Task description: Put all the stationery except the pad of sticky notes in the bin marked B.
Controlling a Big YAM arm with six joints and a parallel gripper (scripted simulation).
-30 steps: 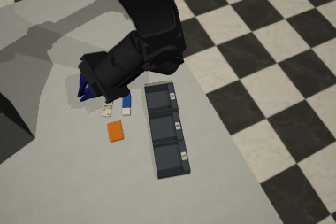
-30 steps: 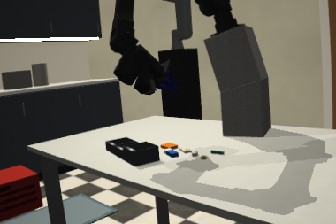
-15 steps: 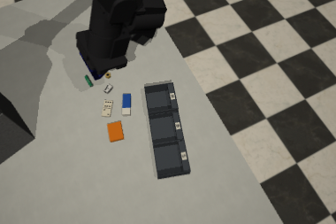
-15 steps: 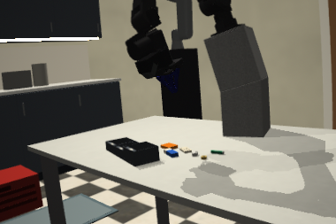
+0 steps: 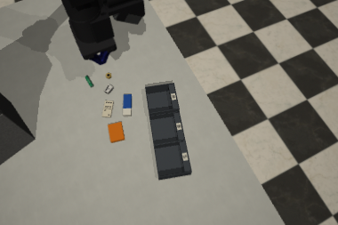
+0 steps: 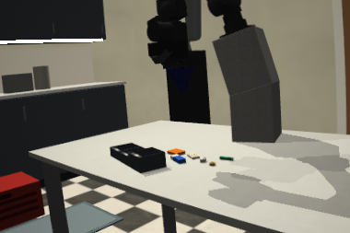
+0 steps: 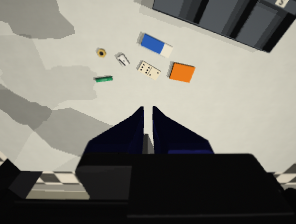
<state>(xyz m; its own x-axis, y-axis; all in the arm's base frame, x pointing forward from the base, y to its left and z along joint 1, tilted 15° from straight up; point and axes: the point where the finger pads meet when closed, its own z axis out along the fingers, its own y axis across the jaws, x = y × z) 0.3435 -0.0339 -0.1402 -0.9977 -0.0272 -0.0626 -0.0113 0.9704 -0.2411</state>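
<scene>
Now: the dark bin 20 cm below my hand, 14 cm to the right of it and 9 cm ahead of it. Also, from my hand: eraser (21 cm below, 2 cm to the right, 2 cm ahead); then binder clip (21 cm below, 5 cm to the left, 1 cm behind); then domino (21 cm below, 3 cm behind).
</scene>
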